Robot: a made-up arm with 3 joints.
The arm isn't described. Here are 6 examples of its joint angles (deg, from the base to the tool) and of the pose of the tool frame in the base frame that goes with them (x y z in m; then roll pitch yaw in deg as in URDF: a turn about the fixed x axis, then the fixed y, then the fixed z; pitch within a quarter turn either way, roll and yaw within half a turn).
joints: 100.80 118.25 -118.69
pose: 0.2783 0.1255 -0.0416 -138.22 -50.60 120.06
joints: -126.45 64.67 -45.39
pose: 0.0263 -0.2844 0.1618 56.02 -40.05 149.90
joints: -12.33 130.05 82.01
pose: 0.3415 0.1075 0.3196 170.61 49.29 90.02
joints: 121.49 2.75 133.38
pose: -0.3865 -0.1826 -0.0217 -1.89 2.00 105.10
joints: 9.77 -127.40 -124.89
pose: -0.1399 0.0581 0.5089 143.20 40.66 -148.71
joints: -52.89 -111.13 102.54
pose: 0.3760 0.2030 0.2361 150.67 -65.58 174.57
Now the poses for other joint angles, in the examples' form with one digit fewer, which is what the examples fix.
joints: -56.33 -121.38 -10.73
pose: 0.188 -0.252 0.035 -121.8 9.1 50.7
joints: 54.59 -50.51 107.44
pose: 0.064 -0.433 0.092 20.0 -47.4 -170.9
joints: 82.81 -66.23 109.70
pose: -0.164 -0.414 0.150 37.4 -59.5 145.6
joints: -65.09 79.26 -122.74
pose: -0.123 -0.117 -0.195 -70.7 -55.7 -131.1
